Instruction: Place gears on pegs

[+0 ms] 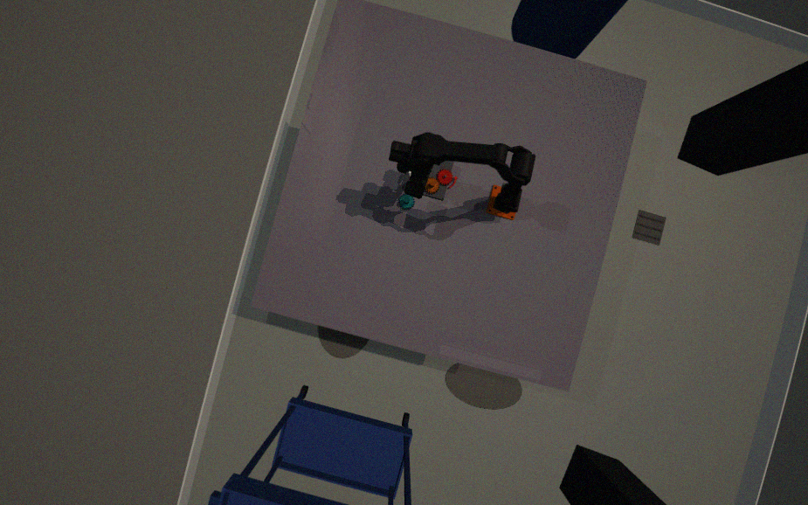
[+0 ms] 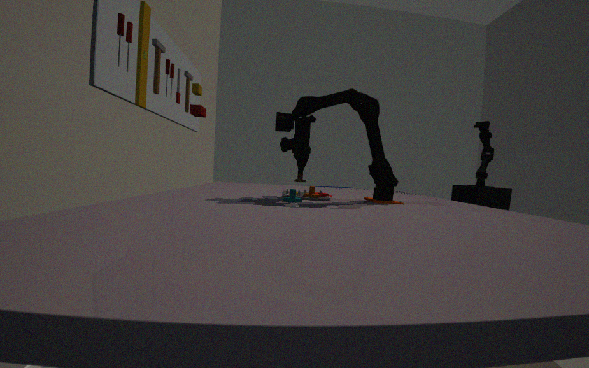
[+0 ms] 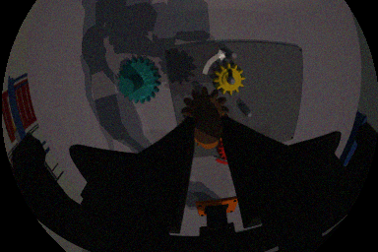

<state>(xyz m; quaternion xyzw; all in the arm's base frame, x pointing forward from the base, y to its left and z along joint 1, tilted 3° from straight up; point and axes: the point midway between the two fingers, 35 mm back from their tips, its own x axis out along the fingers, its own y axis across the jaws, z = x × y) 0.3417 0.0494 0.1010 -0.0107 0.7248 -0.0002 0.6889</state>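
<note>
Now: the orange gear 7 cm below my gripper tip, 5 cm behind it and 1 cm to the right of it. From my gripper tip the other things lie so: red gear: 9 cm behind, 7 cm below, 6 cm to the right; then teal gear: 9 cm to the left, 7 cm below, 2 cm ahead; then small brown gear: 1 cm below.
</note>
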